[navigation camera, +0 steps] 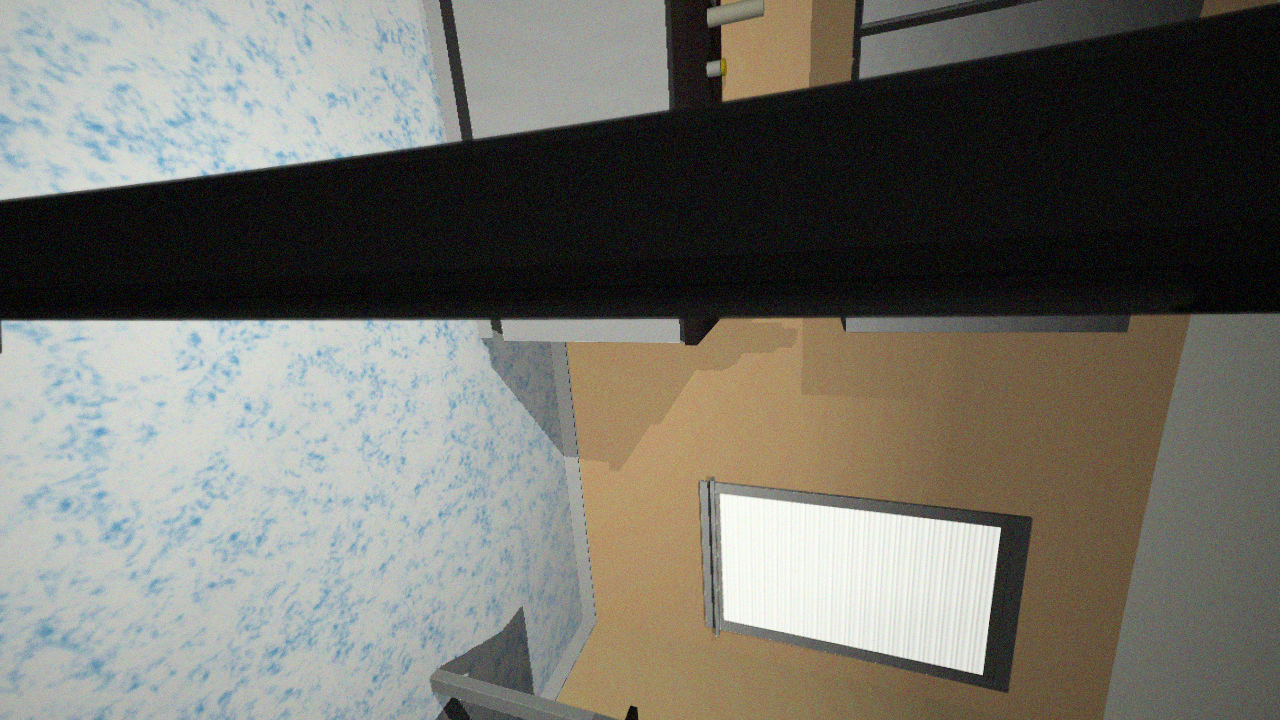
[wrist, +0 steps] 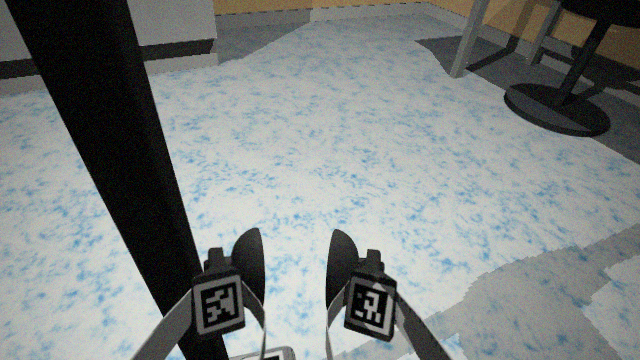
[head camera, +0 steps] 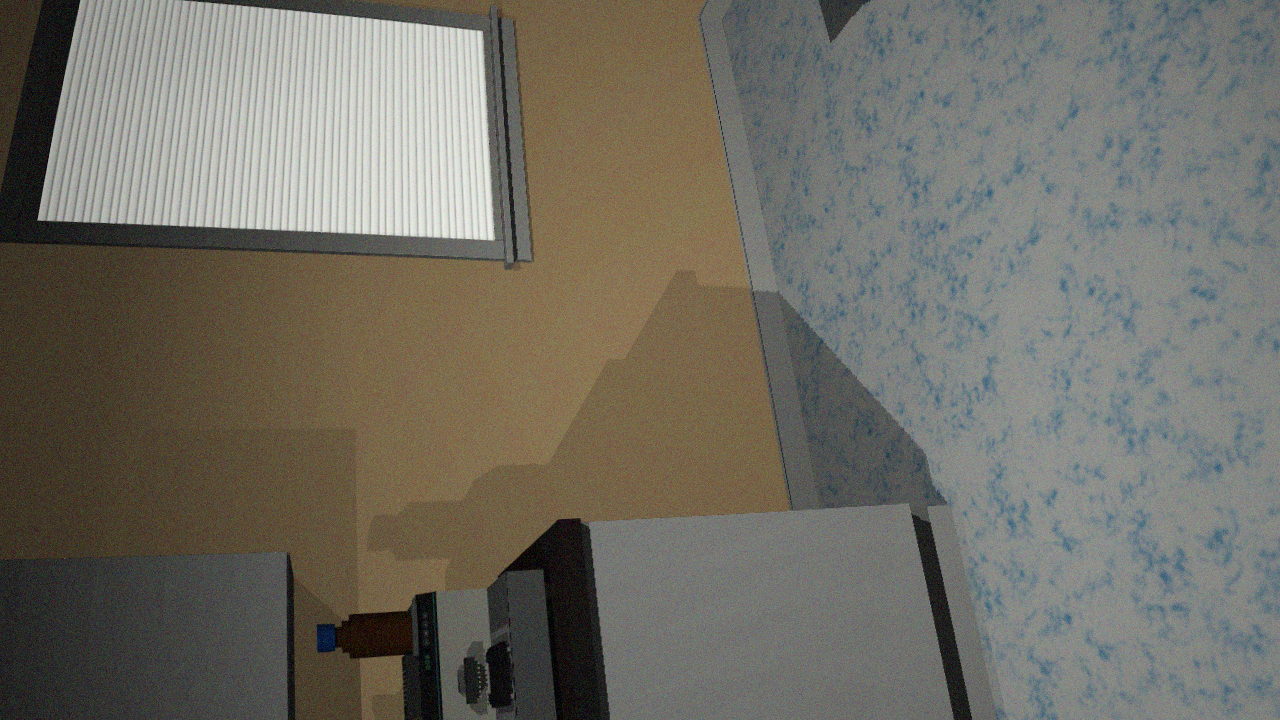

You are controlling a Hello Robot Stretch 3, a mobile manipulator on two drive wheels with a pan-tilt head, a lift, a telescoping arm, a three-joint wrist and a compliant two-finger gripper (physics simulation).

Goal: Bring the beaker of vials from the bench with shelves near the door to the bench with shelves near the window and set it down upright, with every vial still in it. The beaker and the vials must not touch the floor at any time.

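Observation:
My gripper [wrist: 295, 256] is open in the wrist view, with its two fingertips apart over the blue-speckled floor and nothing between them. The beaker of vials does not show in these views. A grey bench leg [wrist: 468, 42] stands at the upper right of the wrist view, and part of a grey frame [navigation camera: 510, 695] shows at the bottom of the navigation view; I cannot tell which bench they belong to. The window [head camera: 268, 120] [navigation camera: 854, 573] is on the tan wall in the head and navigation views.
A white base cabinet [head camera: 760, 608] [navigation camera: 559, 62] [wrist: 175, 20] stands along the wall. A brown bottle [head camera: 380, 634] with a blue cap is above its counter, beside a grey wall cabinet [head camera: 143, 635]. A black stool [wrist: 557, 110] stands near the bench leg. My dark mast [navigation camera: 537, 232] [wrist: 115, 150] crosses two views.

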